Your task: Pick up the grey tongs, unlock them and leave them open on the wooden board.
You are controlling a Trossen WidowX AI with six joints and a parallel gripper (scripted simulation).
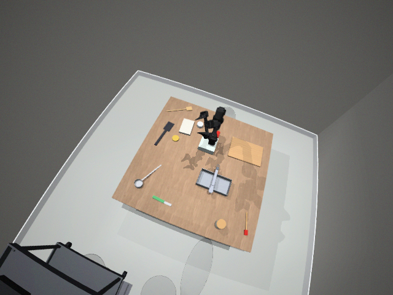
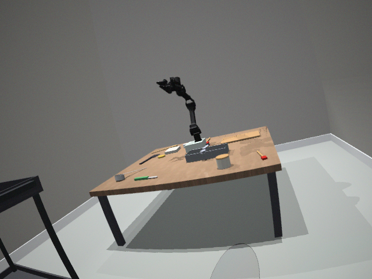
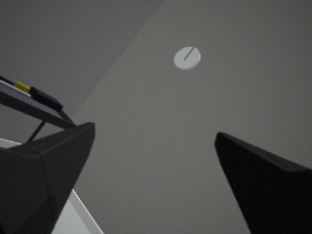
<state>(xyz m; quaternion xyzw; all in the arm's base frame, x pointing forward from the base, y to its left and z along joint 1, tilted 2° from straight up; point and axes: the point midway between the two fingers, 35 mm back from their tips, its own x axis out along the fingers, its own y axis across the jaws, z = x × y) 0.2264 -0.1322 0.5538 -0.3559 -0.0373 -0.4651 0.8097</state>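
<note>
The grey roasting tin is 60 cm below my gripper tip, 26 cm to the left of it and 15 cm ahead of it. The rest, counted from my gripper tip: wooden board (62 cm below, 57 cm to the left, 25 cm behind); then black spatula (63 cm below, 31 cm to the right, 30 cm behind); then lidded canister (60 cm below, 51 cm ahead, 36 cm to the left).
</note>
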